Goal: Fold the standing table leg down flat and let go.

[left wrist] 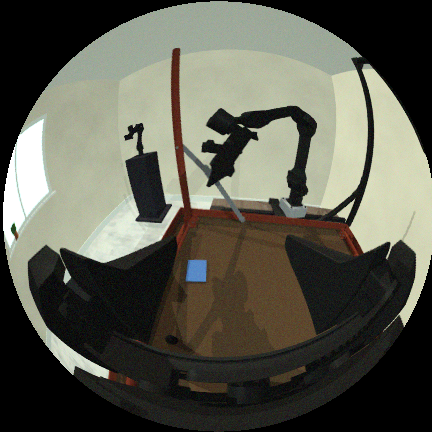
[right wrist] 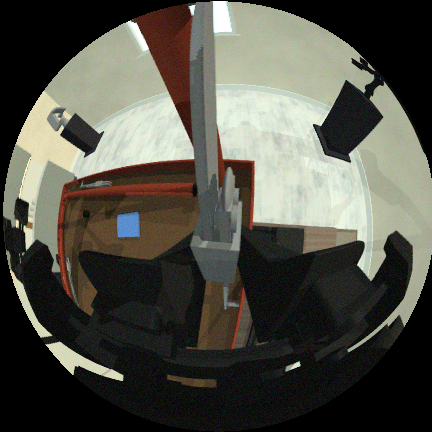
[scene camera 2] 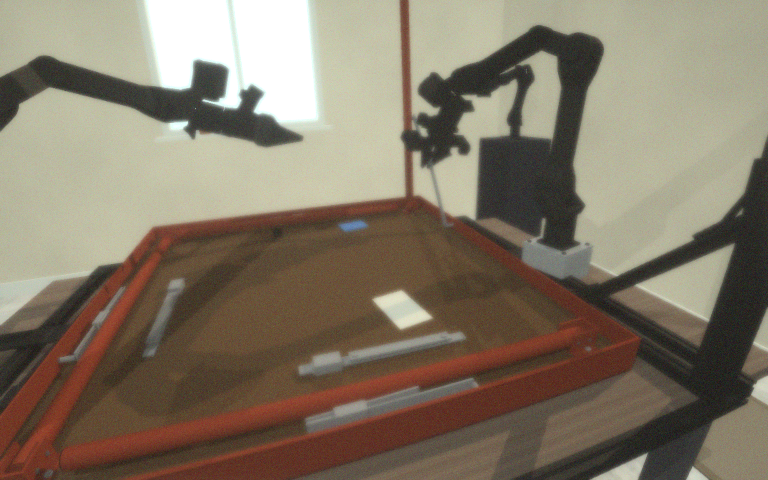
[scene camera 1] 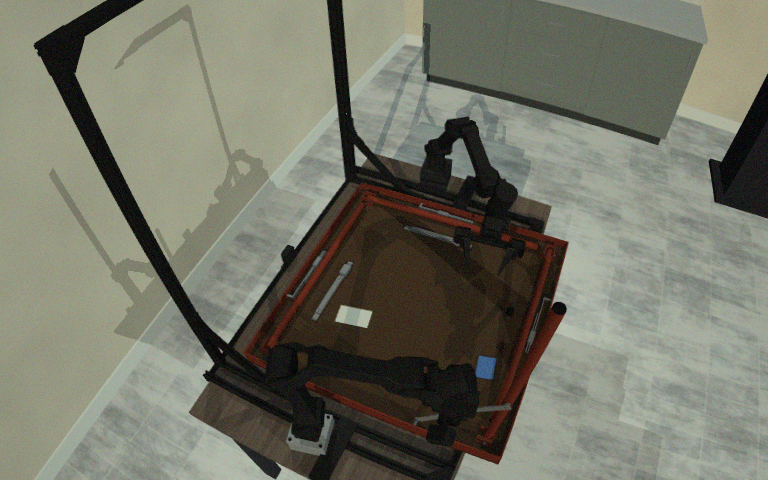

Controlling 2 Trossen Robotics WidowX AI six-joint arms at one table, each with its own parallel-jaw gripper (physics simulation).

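Where they show: left gripper, fingertip midpoint: (left wrist: 232, 242) (scene camera 2: 298, 137) (scene camera 1: 482, 272); right gripper, fingertip midpoint: (left wrist: 207, 185) (scene camera 2: 424, 167) (scene camera 1: 466, 416); left arm's base, origin of the base link: (scene camera 1: 436, 165); right arm's base, origin of the base link: (left wrist: 293, 202) (right wrist: 271, 373) (scene camera 2: 558, 243) (scene camera 1: 309, 428).
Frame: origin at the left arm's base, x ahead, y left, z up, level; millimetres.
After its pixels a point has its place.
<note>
The red table leg (scene camera 1: 538, 356) {x 950, y 398, z 464 mm} (scene camera 2: 405, 84) {x 930, y 381, z 325 mm} (left wrist: 176, 100) {x 929, y 384, z 377 mm} (right wrist: 170, 60) stands up from a corner of the upturned table's red rim (scene camera 2: 566, 377) {x 786, y -321, z -52 mm}. Its slanting grey folding brace (scene camera 1: 492, 408) {x 956, y 358, z 209 mm} (scene camera 2: 437, 195) {x 945, y 238, z 43 mm} (left wrist: 227, 200) {x 946, y 247, z 52 mm} (right wrist: 204, 100) runs from the leg down to the rim. My right gripper (scene camera 2: 427, 162) {x 948, y 310, z 105 mm} (left wrist: 207, 185) {x 948, y 310, z 105 mm} (right wrist: 220, 229) {x 948, y 310, z 105 mm} is shut on the brace at its grey catch. The fingers are hidden in scene camera 1. My left gripper (scene camera 1: 484, 267) {x 604, y 260, z 213 mm} (scene camera 2: 301, 137) {x 604, y 260, z 213 mm} (left wrist: 232, 242) {x 604, y 260, z 213 mm} is open and empty, above the table's brown underside, apart from the standing leg.
Other red legs (scene camera 1: 336, 248) {x 457, y -220, z -32 mm} (scene camera 2: 424, 372) {x 619, y -254, z -27 mm} lie folded along the rim, with grey braces beside them. A blue card (scene camera 1: 485, 367) {x 739, y 331, z -31 mm} (scene camera 2: 352, 226) {x 733, y 323, z -32 mm} (left wrist: 196, 270) {x 735, y 330, z -32 mm} (right wrist: 128, 225) {x 744, y 330, z -32 mm} and a white card (scene camera 1: 353, 316) {x 675, y -82, z -49 mm} (scene camera 2: 402, 309) {x 675, y -85, z -48 mm} lie on the underside. Black frame posts (scene camera 1: 118, 158) {x 936, y -391, z 715 mm} rise beside the table.
</note>
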